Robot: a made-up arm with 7 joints.
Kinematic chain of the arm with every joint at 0, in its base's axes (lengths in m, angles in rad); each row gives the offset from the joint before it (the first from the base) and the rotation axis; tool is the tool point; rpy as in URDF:
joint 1: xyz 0 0 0.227 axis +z
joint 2: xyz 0 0 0 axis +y
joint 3: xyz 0 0 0.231 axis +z
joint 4: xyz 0.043 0 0 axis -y
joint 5: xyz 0.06 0 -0.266 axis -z
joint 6: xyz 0 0 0 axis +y
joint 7: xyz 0.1 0 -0.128 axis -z
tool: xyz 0 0 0 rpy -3.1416 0 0
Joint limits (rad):
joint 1: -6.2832..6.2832
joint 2: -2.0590..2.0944
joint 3: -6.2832..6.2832
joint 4: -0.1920..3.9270
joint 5: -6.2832..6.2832
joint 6: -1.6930..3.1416
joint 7: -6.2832..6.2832
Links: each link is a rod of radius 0.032 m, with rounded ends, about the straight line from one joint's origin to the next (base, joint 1, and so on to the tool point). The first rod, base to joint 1, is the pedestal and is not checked.
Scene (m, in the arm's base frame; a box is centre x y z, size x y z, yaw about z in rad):
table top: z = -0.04
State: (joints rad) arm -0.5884 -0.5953 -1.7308 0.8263 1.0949 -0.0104 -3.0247
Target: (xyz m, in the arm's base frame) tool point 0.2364 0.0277 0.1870
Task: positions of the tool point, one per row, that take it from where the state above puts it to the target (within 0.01 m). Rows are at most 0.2 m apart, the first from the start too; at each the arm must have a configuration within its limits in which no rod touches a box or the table.
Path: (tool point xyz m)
1: -0.1698 -0.3374 0.1613
2: 0.0161 -0.3411 0.1603
3: 0.1664 -0.2562 0.1684
4: 0.2438 -0.1177 0.1794
5: 0.2364 0.0277 0.1870

